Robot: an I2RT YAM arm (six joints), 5 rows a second.
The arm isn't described. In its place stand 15 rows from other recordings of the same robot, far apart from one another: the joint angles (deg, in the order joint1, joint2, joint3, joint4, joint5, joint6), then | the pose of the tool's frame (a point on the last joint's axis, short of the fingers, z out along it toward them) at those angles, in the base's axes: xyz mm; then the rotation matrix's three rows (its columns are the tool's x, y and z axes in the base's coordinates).
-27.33, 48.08, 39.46, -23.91, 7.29, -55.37 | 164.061 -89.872 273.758; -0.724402 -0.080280 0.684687; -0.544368 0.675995 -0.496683; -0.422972 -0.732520 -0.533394
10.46, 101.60, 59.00, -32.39, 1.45, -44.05 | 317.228 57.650 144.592; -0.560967 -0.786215 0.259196; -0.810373 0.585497 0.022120; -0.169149 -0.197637 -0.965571
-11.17, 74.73, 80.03, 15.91, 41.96, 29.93 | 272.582 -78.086 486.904; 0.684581 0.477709 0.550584; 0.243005 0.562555 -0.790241; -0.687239 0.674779 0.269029
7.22, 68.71, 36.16, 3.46, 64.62, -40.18 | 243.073 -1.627 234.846; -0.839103 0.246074 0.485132; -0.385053 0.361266 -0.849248; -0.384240 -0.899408 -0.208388
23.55, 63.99, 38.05, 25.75, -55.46, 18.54 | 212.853 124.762 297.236; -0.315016 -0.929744 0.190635; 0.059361 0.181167 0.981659; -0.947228 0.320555 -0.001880
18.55, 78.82, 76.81, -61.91, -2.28, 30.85 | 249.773 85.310 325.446; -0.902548 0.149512 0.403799; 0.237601 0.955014 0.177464; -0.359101 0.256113 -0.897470
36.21, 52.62, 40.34, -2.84, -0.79, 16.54 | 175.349 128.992 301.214; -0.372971 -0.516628 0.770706; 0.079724 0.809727 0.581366; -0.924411 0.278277 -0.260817
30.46, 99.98, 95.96, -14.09, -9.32, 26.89 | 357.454 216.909 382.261; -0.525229 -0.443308 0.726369; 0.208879 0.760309 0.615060; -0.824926 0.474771 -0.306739
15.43, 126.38, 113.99, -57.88, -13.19, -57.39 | 446.501 131.666 229.801; -0.208241 -0.943947 0.256125; -0.908278 0.283782 0.307406; -0.362858 -0.168619 -0.916461
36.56, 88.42, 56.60, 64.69, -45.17, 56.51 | 254.659 220.284 352.990; -0.508702 -0.859299 0.053178; 0.354750 -0.152929 0.922370; -0.784459 0.488076 0.382631
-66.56, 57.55, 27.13, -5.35, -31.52, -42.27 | 98.489 -180.371 202.975; -0.584633 0.297489 0.754787; -0.093006 0.899637 -0.426619; -0.805949 -0.319615 -0.498290
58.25, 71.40, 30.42, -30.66, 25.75, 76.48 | 114.980 156.415 147.674; -0.791431 0.323364 0.518722; 0.385287 0.922710 0.012640; -0.474543 0.209861 -0.854849
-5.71, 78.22, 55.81, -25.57, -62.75, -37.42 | 277.700 4.040 266.924; -0.254957 -0.883296 0.393427; -0.254123 0.453778 0.854112; -0.932962 0.117783 -0.340160
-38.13, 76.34, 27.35, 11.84, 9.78, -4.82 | 193.423 -159.514 158.655; -0.533434 0.672532 0.512980; 0.313450 0.720468 -0.618607; -0.785619 -0.169193 -0.595127
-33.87, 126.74, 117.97, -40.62, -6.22, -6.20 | 417.639 -275.679 263.959; -0.680156 0.424500 0.597652; 0.327223 0.905355 -0.270661; -0.655983 0.011473 -0.754689
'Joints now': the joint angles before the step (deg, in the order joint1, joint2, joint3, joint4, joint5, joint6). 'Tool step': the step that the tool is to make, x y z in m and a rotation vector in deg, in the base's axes. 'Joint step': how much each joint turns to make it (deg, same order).
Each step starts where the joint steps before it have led.
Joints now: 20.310, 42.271, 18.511, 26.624, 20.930, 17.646
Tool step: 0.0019, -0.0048, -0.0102, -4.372, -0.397, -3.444
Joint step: -1.287, 1.389, -2.344, 4.390, 1.918, -4.703
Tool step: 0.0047, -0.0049, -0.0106, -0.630, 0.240, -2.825
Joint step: -1.734, 2.819, -1.777, 4.425, 1.058, -0.641
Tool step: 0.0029, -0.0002, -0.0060, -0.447, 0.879, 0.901
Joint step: -0.584, 1.719, -0.608, 1.396, -1.492, -0.104
